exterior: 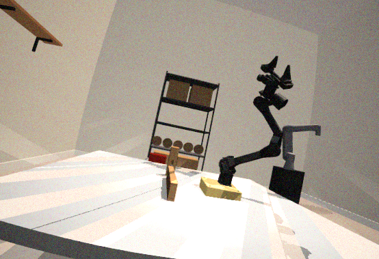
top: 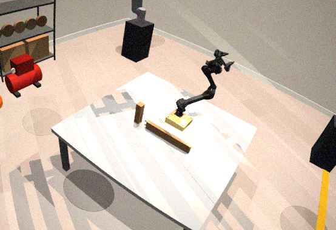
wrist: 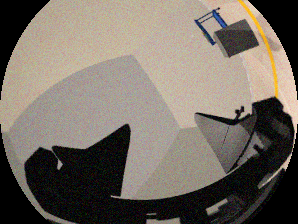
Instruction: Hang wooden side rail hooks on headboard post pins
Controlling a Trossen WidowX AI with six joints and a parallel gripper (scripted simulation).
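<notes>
The wooden headboard post lies 60 cm below my gripper tip, 46 cm to the right of it and 37 cm ahead of it.
</notes>
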